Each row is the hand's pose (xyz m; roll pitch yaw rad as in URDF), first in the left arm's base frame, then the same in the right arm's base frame.
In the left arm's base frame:
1: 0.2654 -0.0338 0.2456 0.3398 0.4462 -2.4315
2: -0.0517 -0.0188 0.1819 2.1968 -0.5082 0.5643
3: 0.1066 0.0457 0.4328 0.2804 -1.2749 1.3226
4: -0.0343 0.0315 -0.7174 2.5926 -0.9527 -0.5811
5: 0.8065 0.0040 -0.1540 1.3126 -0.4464 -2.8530
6: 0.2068 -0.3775 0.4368 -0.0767 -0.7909 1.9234
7: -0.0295 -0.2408 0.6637 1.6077 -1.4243 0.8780
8: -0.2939 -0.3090 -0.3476 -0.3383 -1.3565 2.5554
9: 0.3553 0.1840 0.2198 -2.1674 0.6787 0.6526
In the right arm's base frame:
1: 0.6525 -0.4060 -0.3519 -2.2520 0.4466 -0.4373
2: 0.9636 -0.3219 -0.3832 -1.5910 -0.3225 2.7822
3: 0.7074 -0.1630 -0.4191 -2.8311 0.2363 2.1154
4: 1.3553 -0.9591 0.1188 -2.0144 0.5950 2.8581
5: 0.3511 -0.8863 0.0119 -0.5983 0.6931 0.7178
6: 0.6248 -0.4361 -0.7474 -2.6771 -0.1276 1.6917
7: 0.7296 -0.1020 -0.8061 -1.9162 0.3969 2.1888
8: 1.4255 -0.7790 -0.4129 -2.3218 0.4565 1.8976
9: 0.5798 -0.3374 -0.1369 -0.6752 -1.0315 -2.1368

